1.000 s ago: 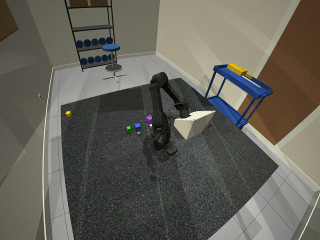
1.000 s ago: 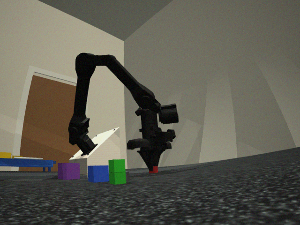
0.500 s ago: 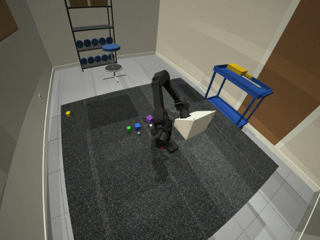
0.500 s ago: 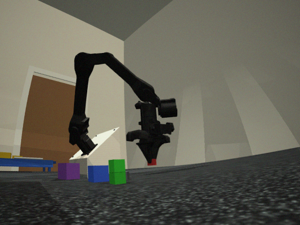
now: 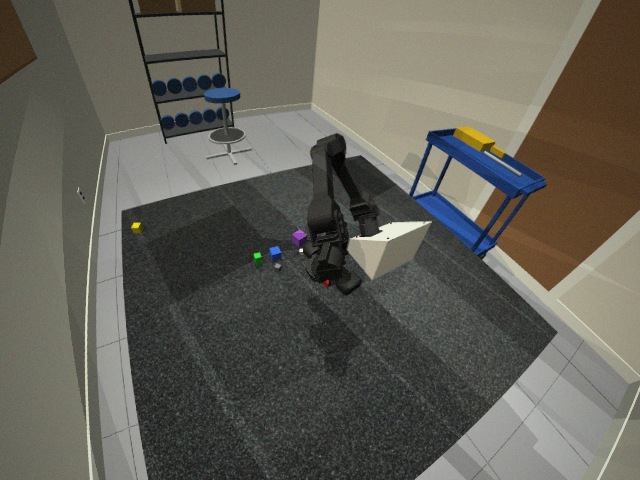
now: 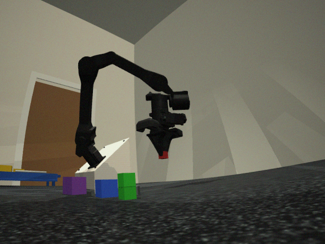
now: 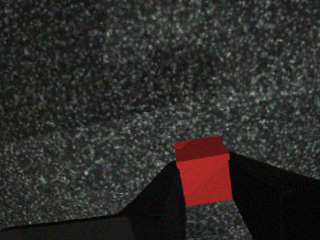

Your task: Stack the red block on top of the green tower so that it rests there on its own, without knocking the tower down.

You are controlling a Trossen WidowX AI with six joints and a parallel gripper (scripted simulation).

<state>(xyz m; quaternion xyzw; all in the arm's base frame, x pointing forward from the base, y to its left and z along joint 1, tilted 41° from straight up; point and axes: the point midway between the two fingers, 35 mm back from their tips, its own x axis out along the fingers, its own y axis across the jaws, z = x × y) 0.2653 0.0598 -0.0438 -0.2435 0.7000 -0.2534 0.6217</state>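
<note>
My gripper tip is now 3 cm short of the blue block, 24 cm to the left of it and 8 cm above it. The rest, counted from my gripper tip: purple block 8 cm behind, 26 cm to the right, 8 cm below; then yellow block 44 cm ahead, 67 cm to the right, 8 cm below; then red block right at my gripper tip.
</note>
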